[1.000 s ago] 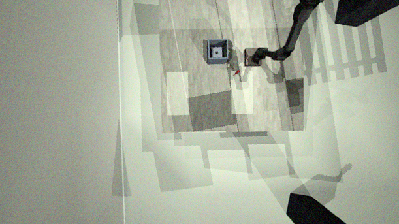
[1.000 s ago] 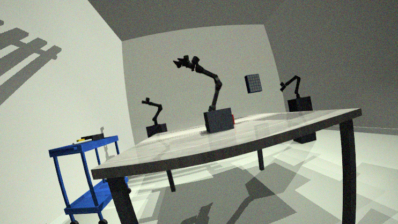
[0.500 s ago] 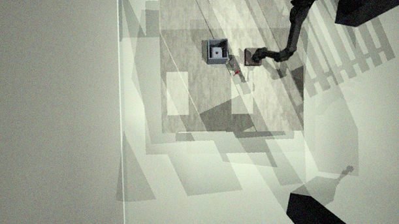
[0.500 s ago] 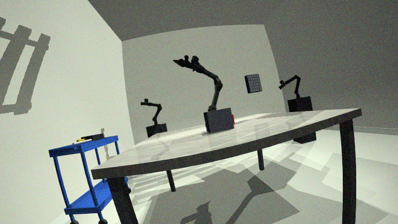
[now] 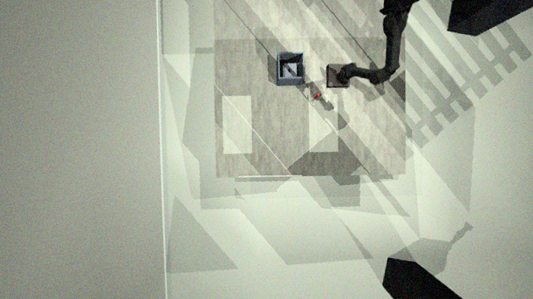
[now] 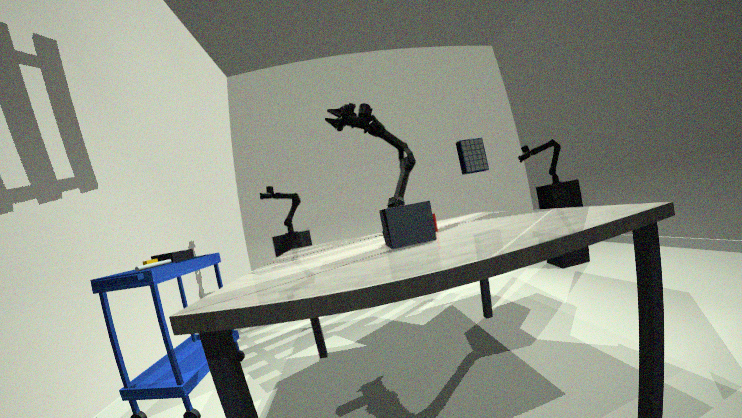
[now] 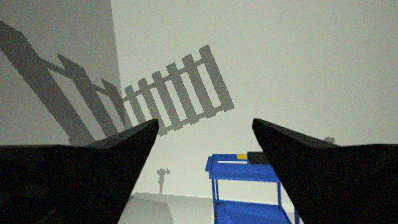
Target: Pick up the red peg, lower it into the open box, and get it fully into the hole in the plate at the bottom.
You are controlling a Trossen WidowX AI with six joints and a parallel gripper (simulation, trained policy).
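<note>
Now: the red peg 40 mm ahead of my gripper tip, 400 mm to the left of it and 610 mm below it. Also, from my gripper tip: grey plate: 240 mm ahead, 270 mm to the left, 600 mm below.
</note>
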